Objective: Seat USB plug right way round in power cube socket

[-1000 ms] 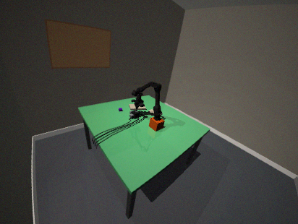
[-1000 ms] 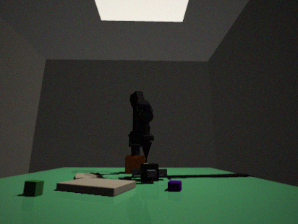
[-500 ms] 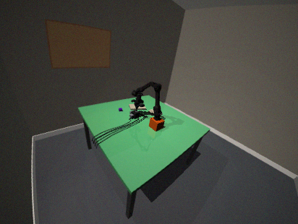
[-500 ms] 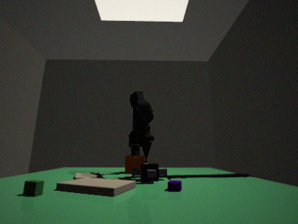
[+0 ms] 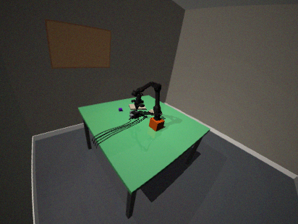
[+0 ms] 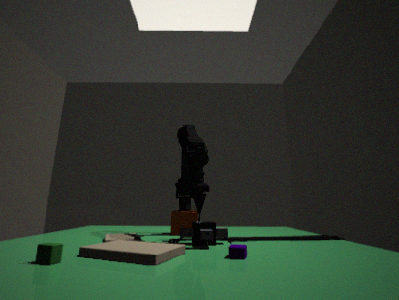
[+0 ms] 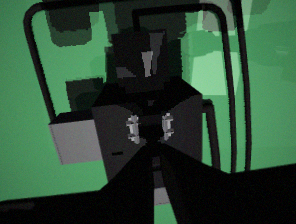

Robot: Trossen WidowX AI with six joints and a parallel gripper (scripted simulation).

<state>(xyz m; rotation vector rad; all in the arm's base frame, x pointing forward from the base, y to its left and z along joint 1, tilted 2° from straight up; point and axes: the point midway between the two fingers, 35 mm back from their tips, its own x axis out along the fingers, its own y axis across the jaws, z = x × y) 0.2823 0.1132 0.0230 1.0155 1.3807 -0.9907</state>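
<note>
Now: gripper tip 10 mm above the dark USB plug. Also, from my gripper tip: flat beige slab: 230 mm ahead, 140 mm to the right, 90 mm below; USB socket: 30 mm below; purple block: 210 mm ahead, 140 mm to the left, 90 mm below.
</note>
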